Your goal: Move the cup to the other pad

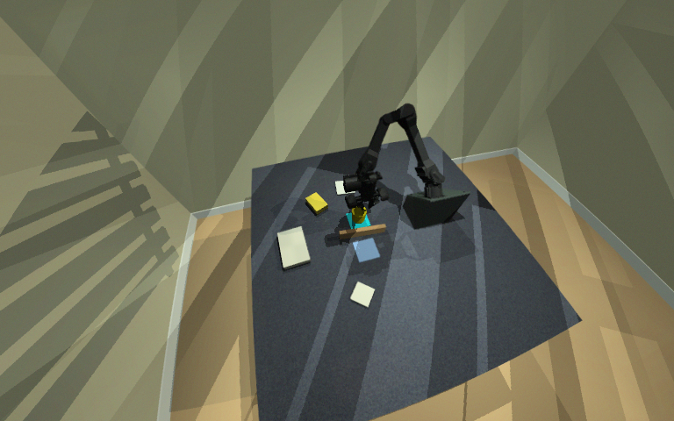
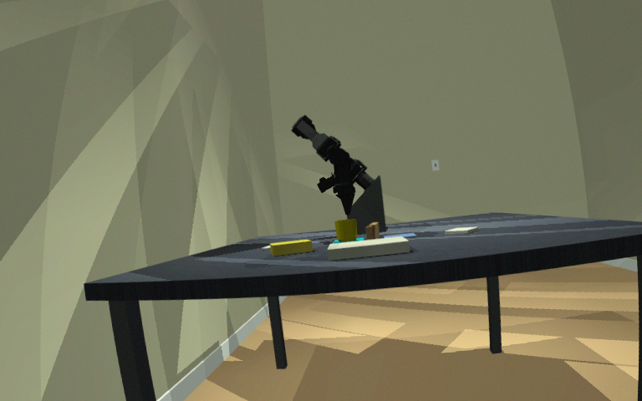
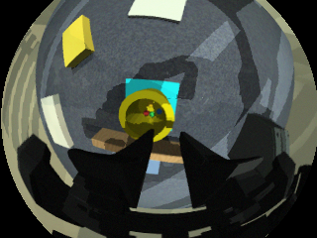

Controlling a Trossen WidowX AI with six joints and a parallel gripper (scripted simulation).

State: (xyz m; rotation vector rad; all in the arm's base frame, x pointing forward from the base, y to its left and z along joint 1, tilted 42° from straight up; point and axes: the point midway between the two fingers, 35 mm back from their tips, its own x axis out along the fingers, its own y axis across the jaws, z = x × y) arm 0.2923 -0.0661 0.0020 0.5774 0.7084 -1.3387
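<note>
Now: gripper tip 2 cm short of the yellow cup, 1 cm to the left of it and 5 cm above it. From my gripper tip the other things lie so: wooden bar 3 cm ahead, 8 cm to the left, 7 cm below; then cyan pad 3 cm ahead, 10 cm below; then red marble 3 cm ahead, 1 cm to the left, 7 cm below.
</note>
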